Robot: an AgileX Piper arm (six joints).
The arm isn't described. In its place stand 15 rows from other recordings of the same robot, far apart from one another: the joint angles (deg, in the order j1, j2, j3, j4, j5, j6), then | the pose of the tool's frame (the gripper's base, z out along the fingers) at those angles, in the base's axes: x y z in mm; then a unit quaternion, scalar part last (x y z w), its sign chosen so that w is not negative.
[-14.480, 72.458, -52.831, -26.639, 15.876, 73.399] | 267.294, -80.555, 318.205, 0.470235, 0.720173, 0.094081, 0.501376
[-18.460, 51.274, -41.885, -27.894, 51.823, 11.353] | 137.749, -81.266, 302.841, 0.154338, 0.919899, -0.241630, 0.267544
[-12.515, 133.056, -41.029, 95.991, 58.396, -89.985] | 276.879, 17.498, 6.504, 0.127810, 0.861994, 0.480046, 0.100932
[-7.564, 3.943, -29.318, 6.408, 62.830, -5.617] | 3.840, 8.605, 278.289, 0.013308, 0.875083, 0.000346, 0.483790
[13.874, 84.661, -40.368, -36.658, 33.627, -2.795] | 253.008, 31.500, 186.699, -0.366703, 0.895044, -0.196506, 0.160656
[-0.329, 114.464, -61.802, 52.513, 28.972, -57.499] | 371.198, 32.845, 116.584, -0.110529, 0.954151, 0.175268, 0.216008
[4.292, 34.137, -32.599, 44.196, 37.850, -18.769] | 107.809, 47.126, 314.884, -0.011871, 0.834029, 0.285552, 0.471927
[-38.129, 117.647, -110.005, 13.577, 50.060, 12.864] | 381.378, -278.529, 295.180, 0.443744, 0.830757, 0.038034, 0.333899
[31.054, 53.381, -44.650, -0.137, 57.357, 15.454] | 135.608, 81.442, 298.640, -0.131789, 0.959337, 0.097503, 0.229777
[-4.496, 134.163, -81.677, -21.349, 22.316, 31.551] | 440.907, -47.287, 44.890, 0.150645, 0.968383, -0.056233, 0.190730
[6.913, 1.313, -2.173, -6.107, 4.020, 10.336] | 56.374, 6.151, 218.484, -0.013521, 0.695411, 0.067261, 0.715330
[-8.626, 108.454, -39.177, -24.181, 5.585, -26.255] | 282.883, -46.583, 77.187, -0.346837, 0.920486, -0.105142, 0.146131
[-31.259, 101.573, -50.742, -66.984, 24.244, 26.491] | 266.207, -201.828, 157.660, -0.002985, 0.939656, -0.315939, 0.131224
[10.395, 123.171, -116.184, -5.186, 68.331, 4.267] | 462.539, 77.078, 266.175, -0.061873, 0.982380, -0.022135, 0.174963
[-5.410, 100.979, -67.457, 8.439, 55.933, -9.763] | 331.244, -20.258, 202.590, 0.000363, 0.996857, 0.055957, 0.056086
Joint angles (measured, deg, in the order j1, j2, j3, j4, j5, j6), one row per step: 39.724 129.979 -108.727 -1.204 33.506 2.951; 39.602 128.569 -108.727 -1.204 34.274 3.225; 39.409 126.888 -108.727 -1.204 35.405 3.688; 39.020 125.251 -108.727 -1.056 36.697 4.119; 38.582 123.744 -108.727 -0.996 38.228 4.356; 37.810 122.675 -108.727 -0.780 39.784 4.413; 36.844 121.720 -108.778 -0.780 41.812 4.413; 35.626 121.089 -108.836 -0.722 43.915 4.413; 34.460 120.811 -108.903 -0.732 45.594 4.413; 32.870 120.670 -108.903 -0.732 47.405 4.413; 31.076 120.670 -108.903 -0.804 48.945 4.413; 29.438 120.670 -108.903 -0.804 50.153 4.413; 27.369 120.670 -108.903 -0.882 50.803 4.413
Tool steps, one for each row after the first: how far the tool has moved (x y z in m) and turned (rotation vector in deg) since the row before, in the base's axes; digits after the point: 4 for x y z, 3 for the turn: -0.0015 -0.0027 0.0119 0.546 -0.386 -0.346; -0.0020 -0.0039 0.0138 0.584 -0.239 -0.565; -0.0014 -0.0055 0.0131 0.551 -0.002 -0.768; -0.0014 -0.0061 0.0116 0.152 0.149 -0.653; 0.0007 -0.0078 0.0077 -0.107 0.535 -0.874; 0.0014 -0.0094 0.0064 -0.623 0.810 -0.993; 0.0029 -0.0108 0.0036 -0.792 1.172 -1.253; 0.0035 -0.0097 0.0011 -0.776 1.085 -1.186; 0.0052 -0.0127 -0.0005 -0.928 1.388 -1.613; 0.0063 -0.0139 -0.0014 -0.878 1.267 -1.806; 0.0055 -0.0127 -0.0011 -0.610 1.042 -1.655; 0.0075 -0.0157 -0.0006 -0.378 0.534 -2.069
